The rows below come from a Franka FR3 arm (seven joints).
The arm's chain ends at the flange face. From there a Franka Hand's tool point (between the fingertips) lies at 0.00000 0.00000 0.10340 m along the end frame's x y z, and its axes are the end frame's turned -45 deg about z.
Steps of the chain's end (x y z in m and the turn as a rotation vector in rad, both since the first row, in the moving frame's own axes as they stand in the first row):
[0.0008 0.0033 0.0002 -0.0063 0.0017 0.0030]
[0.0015 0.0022 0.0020 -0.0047 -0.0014 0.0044]
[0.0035 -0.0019 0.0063 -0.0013 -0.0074 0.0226]
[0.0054 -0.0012 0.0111 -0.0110 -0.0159 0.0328]
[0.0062 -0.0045 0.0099 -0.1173 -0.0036 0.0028]
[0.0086 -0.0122 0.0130 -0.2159 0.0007 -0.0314]
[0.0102 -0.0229 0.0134 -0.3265 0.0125 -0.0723]
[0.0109 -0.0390 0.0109 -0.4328 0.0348 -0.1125]
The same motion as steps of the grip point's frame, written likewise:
[-0.0021 0.0035 0.0002 -0.0057 -0.0033 0.0030]
[-0.0009 0.0029 0.0020 -0.0023 -0.0043 0.0044]
[0.0032 0.0007 0.0063 0.0043 -0.0062 0.0226]
[0.0027 0.0026 0.0111 0.0035 -0.0190 0.0328]
[-0.0013 0.0095 0.0092 -0.0804 -0.0855 0.0028]
[-0.0007 0.0134 0.0106 -0.1532 -0.1522 -0.0314]
[0.0018 0.0162 0.0079 -0.2397 -0.2220 -0.0723]
[0.0090 0.0148 0.0013 -0.3306 -0.2814 -0.1125]

